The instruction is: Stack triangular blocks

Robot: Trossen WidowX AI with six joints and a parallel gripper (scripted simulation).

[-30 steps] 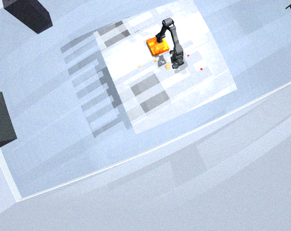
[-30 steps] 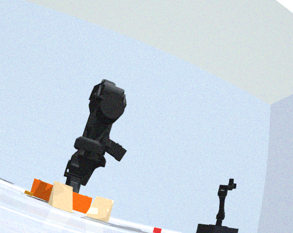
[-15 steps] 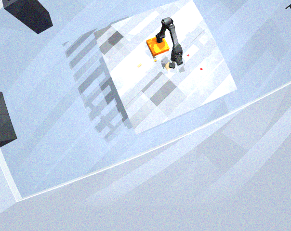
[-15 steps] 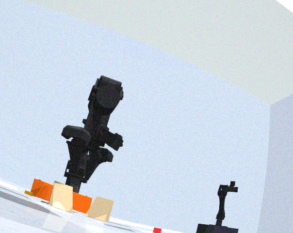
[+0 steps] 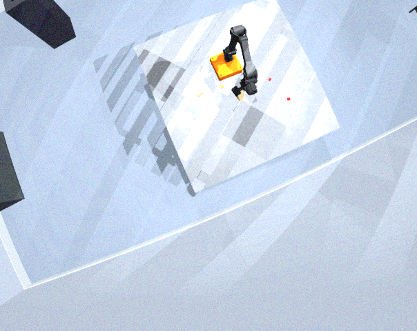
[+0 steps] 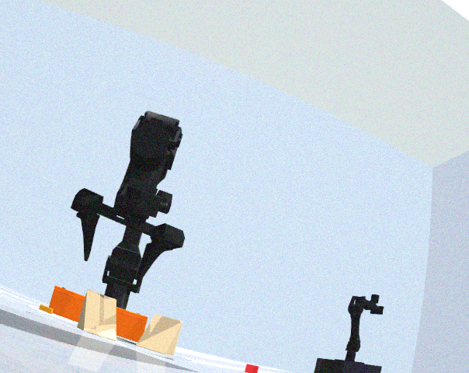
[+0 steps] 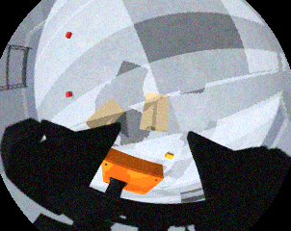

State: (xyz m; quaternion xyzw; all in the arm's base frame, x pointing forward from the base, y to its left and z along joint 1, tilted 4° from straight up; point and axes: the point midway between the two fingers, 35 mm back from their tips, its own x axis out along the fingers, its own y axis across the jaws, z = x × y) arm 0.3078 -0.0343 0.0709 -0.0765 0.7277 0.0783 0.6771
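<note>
The boxy block lies 10 mm behind my gripper tip and 90 mm below it.
</note>
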